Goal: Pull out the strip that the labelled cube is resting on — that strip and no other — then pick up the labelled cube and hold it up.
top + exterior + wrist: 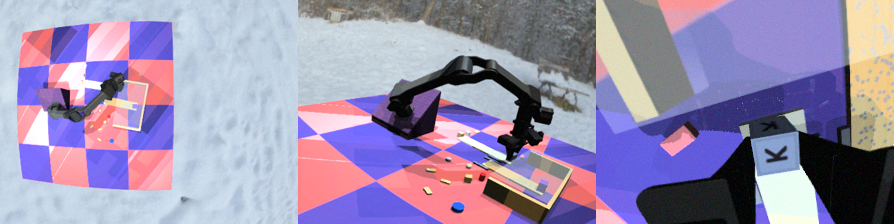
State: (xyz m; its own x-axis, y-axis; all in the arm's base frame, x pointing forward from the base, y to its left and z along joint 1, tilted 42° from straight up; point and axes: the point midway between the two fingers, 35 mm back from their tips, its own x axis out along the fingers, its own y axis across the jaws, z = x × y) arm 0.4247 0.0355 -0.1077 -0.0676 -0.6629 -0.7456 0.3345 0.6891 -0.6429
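Now: the pink block 30 mm ahead of my gripper tip, 70 mm to the left of it and 10 mm below it. Round my gripper tip: blue disc (30 mm behind, 380 mm to the right, 10 mm below); labelled cube (10 mm above).
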